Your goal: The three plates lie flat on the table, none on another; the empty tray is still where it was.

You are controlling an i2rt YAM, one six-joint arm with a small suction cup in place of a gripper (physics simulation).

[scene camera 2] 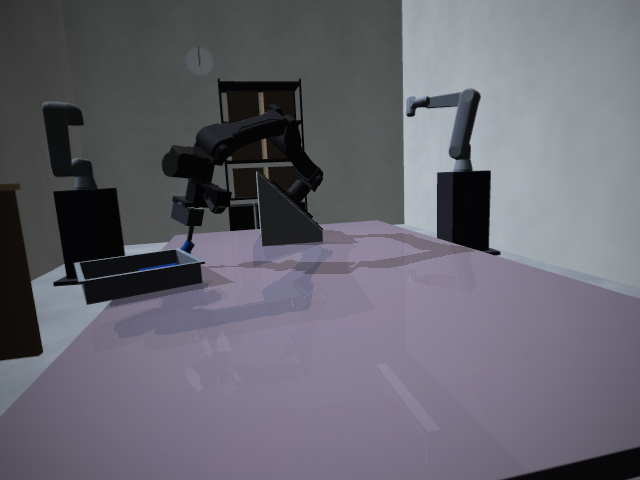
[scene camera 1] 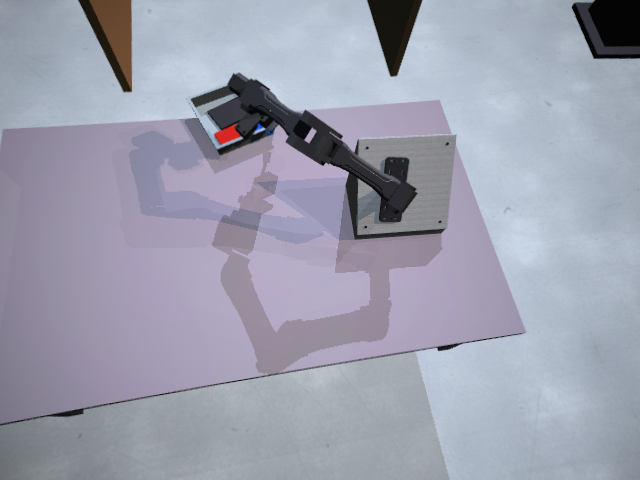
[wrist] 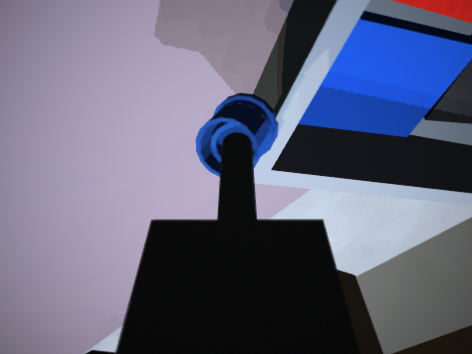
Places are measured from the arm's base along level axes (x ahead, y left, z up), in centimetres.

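Pixels of known places: hand, its tool point: (scene camera 2: 186, 252) (wrist: 236, 118); arm's base, origin of its link: (scene camera 2: 290, 200) (scene camera 1: 393, 190).
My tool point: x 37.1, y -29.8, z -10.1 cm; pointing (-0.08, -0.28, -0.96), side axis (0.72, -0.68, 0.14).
Ahead of a thing's pixels: the offset from my tool point to its top centre. Level surfaces: height alone.
A grey tray @(dy -8.3, dx +13.4, dz +0.9 cm) (scene camera 1: 227, 148) (scene camera 2: 144, 284) (wrist: 311, 75) stands at the table's edge and seems to overhang it. In it lie a red plate @(dy -0.8, dx +13.0, dz -2.8 cm) (scene camera 1: 227, 134) (wrist: 445, 7), a blue plate @(dy -5.9, dx +4.6, dz -2.8 cm) (scene camera 1: 258, 127) (scene camera 2: 157, 267) (wrist: 400, 60) and a dark grey plate @(dy -11.3, dx +14.0, dz -2.8 cm) (scene camera 1: 224, 112) (wrist: 455, 97). They look side by side; whether their edges overlap I cannot tell. The arm hides part of them in scene camera 1. My gripper, a blue suction cup (scene camera 1: 270, 132) (scene camera 2: 186, 247) (wrist: 245, 110), is open with nothing on it. It hangs tilted close to a tray corner; I cannot tell if it touches.
The arm's wedge-shaped base (scene camera 1: 426, 180) (scene camera 2: 289, 224) stands on the pink table @(dz -4.1 cm) (scene camera 1: 129, 320) (scene camera 2: 330, 403). A brown piece of furniture (scene camera 2: 18, 273) is beyond the tray's edge of the table. Two grey arms on black pedestals (scene camera 2: 90, 227) (scene camera 2: 465, 206) stand off the table.
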